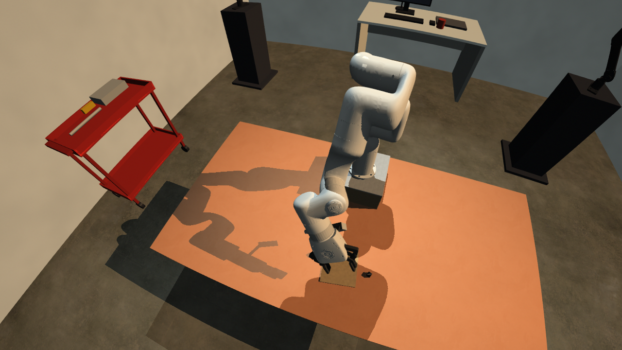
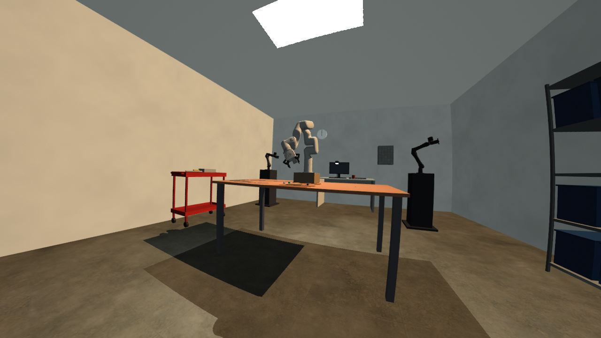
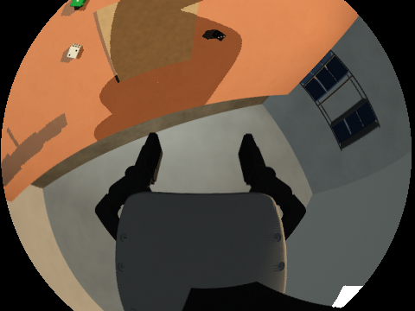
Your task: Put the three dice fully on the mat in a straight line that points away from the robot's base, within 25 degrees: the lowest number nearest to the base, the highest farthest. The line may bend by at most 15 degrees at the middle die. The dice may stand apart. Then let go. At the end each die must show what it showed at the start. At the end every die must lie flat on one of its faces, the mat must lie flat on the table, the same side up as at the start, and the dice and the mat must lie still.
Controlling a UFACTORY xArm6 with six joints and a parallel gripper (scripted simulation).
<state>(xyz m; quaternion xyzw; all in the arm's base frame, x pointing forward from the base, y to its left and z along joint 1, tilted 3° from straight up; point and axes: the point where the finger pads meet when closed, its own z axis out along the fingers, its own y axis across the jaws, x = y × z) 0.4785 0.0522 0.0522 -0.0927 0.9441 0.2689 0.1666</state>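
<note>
Now: the white die 60 mm behind my hand, 120 mm to the right of it and 180 mm below it. From my hand the other things lie so: black die (60 mm behind, 110 mm to the left, 180 mm below); green die (130 mm behind, 110 mm to the right, 180 mm below); tan mat (50 mm behind, 180 mm below).
</note>
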